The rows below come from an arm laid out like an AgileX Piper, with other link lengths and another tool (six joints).
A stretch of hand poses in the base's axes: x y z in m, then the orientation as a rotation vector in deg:
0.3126 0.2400 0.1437 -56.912 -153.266 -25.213
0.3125 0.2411 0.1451 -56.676 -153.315 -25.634
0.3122 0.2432 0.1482 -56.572 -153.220 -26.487
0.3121 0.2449 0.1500 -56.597 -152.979 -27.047
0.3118 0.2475 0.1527 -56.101 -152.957 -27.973
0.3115 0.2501 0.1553 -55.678 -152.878 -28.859
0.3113 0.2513 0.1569 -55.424 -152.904 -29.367
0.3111 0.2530 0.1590 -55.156 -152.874 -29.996
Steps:
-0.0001 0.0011 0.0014 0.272 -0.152 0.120
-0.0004 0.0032 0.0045 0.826 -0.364 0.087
-0.0005 0.0049 0.0063 1.242 -0.367 -0.017
-0.0008 0.0075 0.0090 1.884 -0.604 0.216
-0.0011 0.0101 0.0116 2.510 -0.795 0.396
-0.0013 0.0113 0.0132 2.842 -0.967 0.515
-0.0015 0.0130 0.0153 3.267 -1.136 0.623

